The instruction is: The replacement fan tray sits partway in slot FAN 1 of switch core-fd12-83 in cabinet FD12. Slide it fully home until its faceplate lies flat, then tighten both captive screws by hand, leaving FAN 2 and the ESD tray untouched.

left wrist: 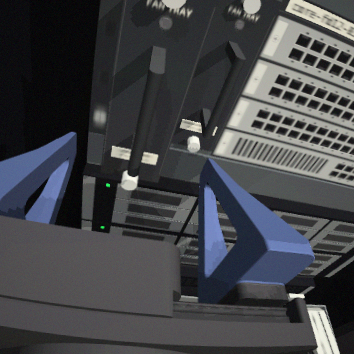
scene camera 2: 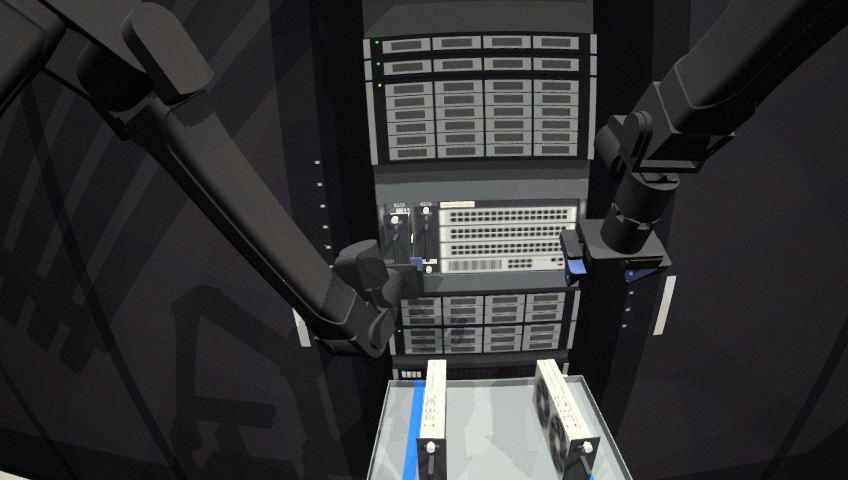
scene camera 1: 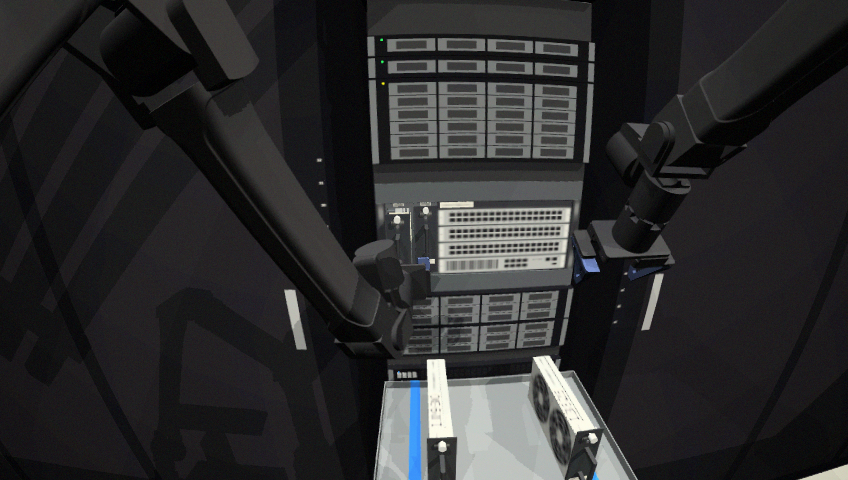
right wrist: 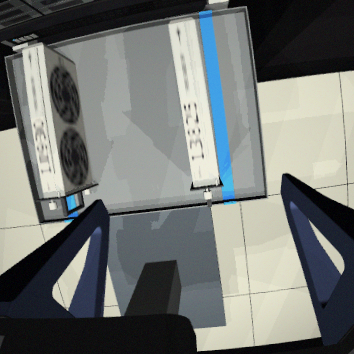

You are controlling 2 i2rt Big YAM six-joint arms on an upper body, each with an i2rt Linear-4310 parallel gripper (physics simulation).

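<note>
The FAN 1 tray [scene camera 1: 391, 237] [scene camera 2: 387, 233] [left wrist: 131, 80] stands proud of the switch front, with a lit gap at its top. Its upper screw [scene camera 1: 396, 220] [scene camera 2: 395, 220] and lower screw [left wrist: 129, 181] are white knobs. The FAN 2 tray [scene camera 1: 420, 233] [scene camera 2: 420, 233] [left wrist: 216, 55] sits beside it, farther in. My left gripper [left wrist: 141, 154] is partly open and empty, its fingertips around the lower end of the FAN 1 tray in the left wrist view, with no visible contact. My right gripper [scene camera 1: 609, 276] [scene camera 2: 601, 280] [right wrist: 190, 194] is wide open and empty, right of the switch.
The ESD tray [scene camera 1: 487, 416] [scene camera 2: 493, 416] [right wrist: 145, 100] lies below the cabinet front and holds two fan units, one [scene camera 1: 437, 398] [right wrist: 196, 115] beside a blue strip [scene camera 1: 414, 428] [right wrist: 216, 90]. Switch line cards [scene camera 1: 505, 231] [left wrist: 300, 115] are right of FAN 2. Server units sit above and below the switch.
</note>
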